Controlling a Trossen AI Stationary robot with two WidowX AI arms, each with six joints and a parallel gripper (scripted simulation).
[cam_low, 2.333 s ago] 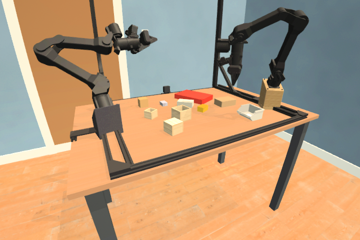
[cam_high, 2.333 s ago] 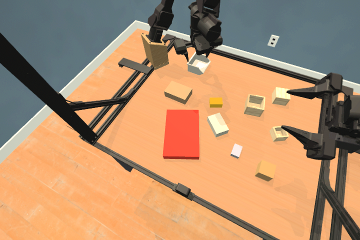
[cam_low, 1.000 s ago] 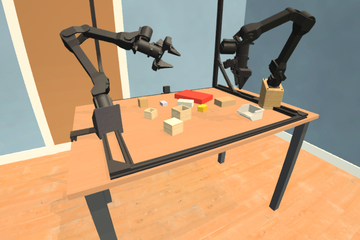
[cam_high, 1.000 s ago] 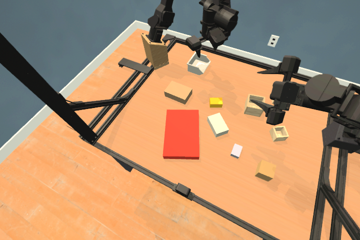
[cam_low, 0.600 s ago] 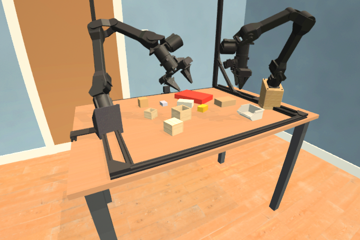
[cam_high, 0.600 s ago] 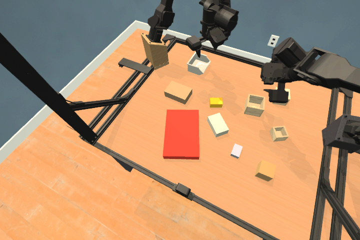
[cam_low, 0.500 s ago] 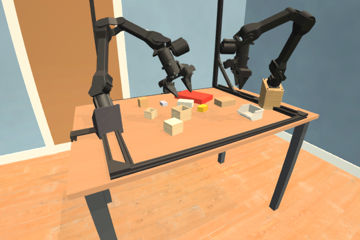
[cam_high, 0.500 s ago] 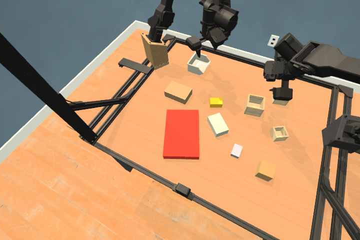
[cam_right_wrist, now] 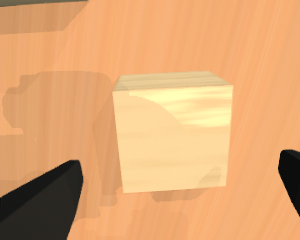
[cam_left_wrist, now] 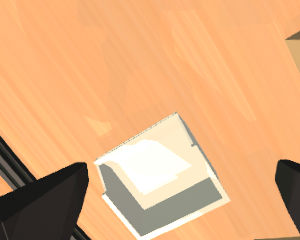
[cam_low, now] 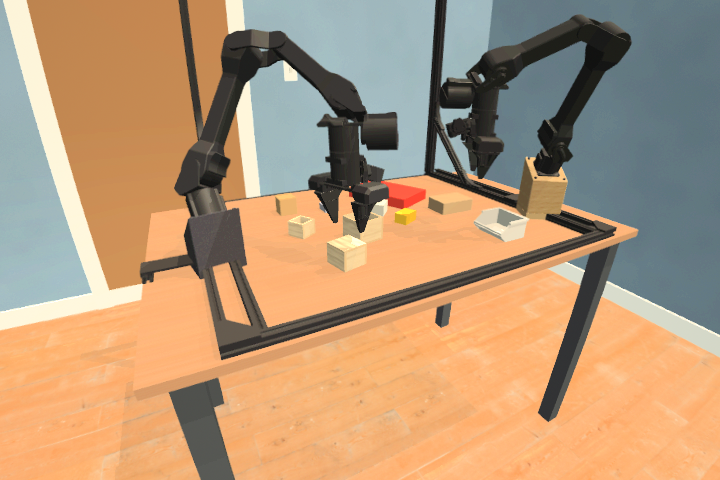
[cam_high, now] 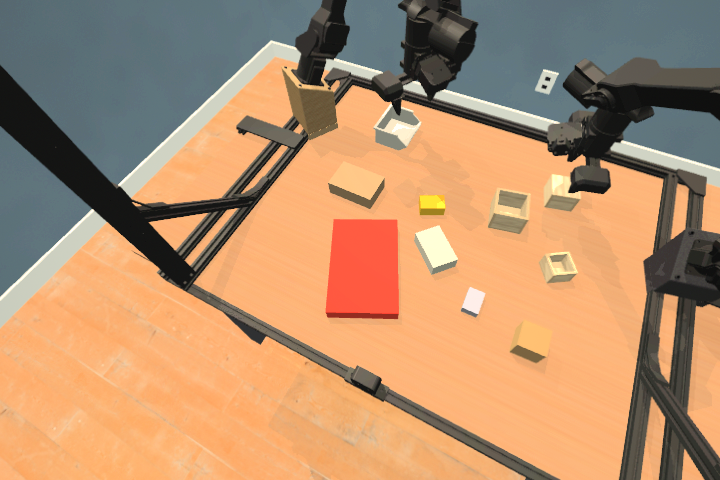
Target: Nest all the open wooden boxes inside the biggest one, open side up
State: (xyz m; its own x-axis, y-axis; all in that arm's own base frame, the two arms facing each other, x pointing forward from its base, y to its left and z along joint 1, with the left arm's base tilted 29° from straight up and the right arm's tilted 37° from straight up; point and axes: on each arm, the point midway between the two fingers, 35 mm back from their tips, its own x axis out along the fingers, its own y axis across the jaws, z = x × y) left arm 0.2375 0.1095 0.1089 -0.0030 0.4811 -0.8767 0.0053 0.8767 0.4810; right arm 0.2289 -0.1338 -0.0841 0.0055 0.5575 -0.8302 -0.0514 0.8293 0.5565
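Observation:
The middle-sized wooden box is 8 cm below my right hand and 1 cm ahead of it. Also, from my right hand: yellow block 23 cm to the left, 17 cm behind, 10 cm below; smallest wooden box 18 cm behind, 10 cm below, 6 cm to the right; biggest wooden box 11 cm behind, 10 cm below, 8 cm to the left.

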